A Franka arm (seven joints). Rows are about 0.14 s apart.
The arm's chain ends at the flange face. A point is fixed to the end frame.
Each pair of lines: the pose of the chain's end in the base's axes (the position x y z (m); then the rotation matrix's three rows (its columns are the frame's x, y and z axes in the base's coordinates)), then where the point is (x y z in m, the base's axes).
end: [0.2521 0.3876 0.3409], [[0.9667 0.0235 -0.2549], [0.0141 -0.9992 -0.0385], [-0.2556 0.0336 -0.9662]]
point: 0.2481 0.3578 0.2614
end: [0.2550 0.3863 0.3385], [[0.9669 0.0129 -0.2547], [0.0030 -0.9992 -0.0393], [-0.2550 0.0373 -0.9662]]
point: 0.2507 0.3563 0.2591
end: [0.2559 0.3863 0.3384], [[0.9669 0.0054 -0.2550], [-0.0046 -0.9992 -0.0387], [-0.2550 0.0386 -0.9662]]
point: 0.2514 0.3562 0.2590
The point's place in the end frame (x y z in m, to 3 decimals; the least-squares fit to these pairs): 0.016 0.027 0.079
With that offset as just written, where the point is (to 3 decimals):
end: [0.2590 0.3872 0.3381], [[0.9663 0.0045 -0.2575], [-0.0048 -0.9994 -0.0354], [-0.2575 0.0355 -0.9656]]
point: 0.254 0.357 0.259
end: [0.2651 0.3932 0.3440], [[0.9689 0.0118 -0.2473], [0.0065 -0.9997 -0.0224], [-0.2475 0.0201 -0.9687]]
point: 0.261 0.365 0.264
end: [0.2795 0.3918 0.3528], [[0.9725 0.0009 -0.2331], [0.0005 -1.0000 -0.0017], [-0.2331 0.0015 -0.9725]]
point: 0.277 0.365 0.272
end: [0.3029 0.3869 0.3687], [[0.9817 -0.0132 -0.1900], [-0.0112 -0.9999 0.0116], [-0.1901 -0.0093 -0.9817]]
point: 0.303 0.361 0.288
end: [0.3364 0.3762 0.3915], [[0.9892 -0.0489 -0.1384], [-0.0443 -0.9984 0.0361], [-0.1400 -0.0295 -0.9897]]
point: 0.340 0.351 0.310
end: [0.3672 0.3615 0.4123], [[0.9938 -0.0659 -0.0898], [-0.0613 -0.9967 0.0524], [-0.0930 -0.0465 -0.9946]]
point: 0.374 0.338 0.331
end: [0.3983 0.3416 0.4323], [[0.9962 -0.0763 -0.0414], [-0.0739 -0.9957 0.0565], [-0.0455 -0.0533 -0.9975]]
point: 0.409 0.318 0.351
